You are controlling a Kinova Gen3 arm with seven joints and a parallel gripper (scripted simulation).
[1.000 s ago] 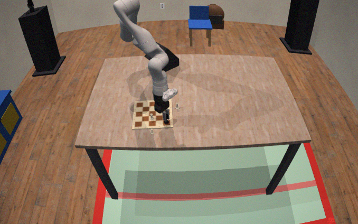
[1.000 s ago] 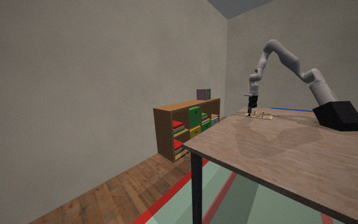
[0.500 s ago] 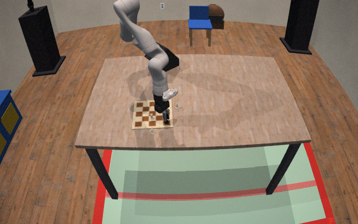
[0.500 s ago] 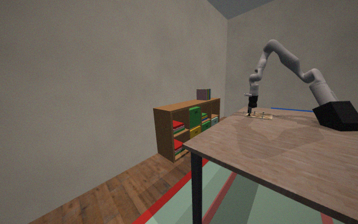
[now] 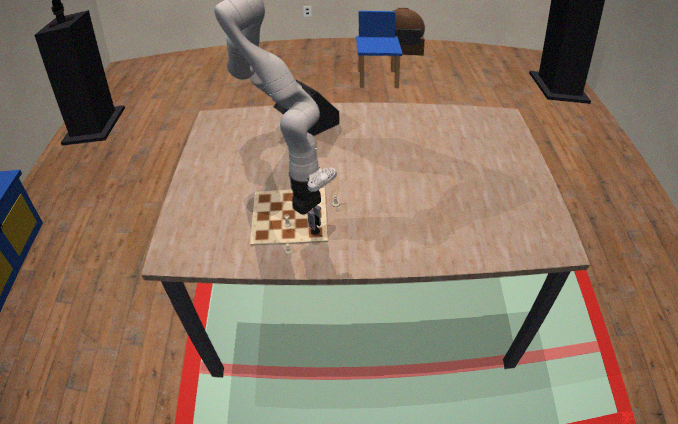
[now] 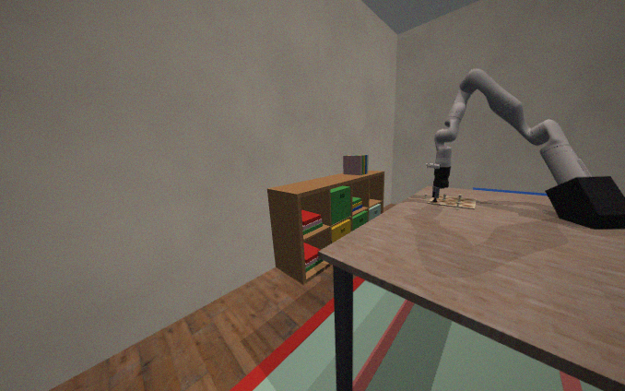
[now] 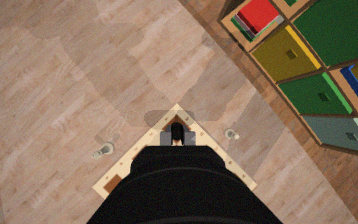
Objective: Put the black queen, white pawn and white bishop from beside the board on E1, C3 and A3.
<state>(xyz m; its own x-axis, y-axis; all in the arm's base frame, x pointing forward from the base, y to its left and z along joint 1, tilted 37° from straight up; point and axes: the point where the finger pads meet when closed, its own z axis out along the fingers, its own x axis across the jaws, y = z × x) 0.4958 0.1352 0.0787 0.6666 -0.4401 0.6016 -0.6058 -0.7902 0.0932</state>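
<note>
Right now my hand is 1 cm above the black queen. The rest, counted from my hand: white pawn (7 cm ahead, 7 cm to the right, 4 cm below); chessboard (7 cm behind, 8 cm to the right, 5 cm below).
</note>
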